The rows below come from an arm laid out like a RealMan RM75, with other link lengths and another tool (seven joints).
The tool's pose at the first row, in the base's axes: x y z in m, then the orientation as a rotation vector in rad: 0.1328 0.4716 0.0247 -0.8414 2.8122 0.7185
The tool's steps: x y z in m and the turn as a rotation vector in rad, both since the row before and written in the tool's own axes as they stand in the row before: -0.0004 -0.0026 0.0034 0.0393 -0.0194 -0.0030; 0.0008 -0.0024 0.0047 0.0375 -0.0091 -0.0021; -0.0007 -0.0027 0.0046 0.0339 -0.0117 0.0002; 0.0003 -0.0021 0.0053 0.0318 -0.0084 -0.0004; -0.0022 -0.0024 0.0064 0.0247 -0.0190 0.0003; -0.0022 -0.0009 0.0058 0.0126 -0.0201 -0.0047; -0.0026 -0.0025 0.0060 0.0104 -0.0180 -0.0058; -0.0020 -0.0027 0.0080 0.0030 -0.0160 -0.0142
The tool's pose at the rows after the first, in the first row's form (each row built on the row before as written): 0.1345 0.4715 0.0207 -0.8275 2.7977 0.6650; 0.1352 0.4715 0.0154 -0.8184 2.7918 0.6124; 0.1375 0.4717 0.0105 -0.8054 2.7838 0.5664; 0.1388 0.4721 0.0050 -0.7952 2.7776 0.5229; 0.1426 0.4737 -0.0009 -0.7804 2.7614 0.4926; 0.1457 0.4762 -0.0058 -0.7746 2.7409 0.4790; 0.1501 0.4776 -0.0110 -0.7717 2.7217 0.4679; 0.1546 0.4794 -0.0182 -0.7826 2.6998 0.4648
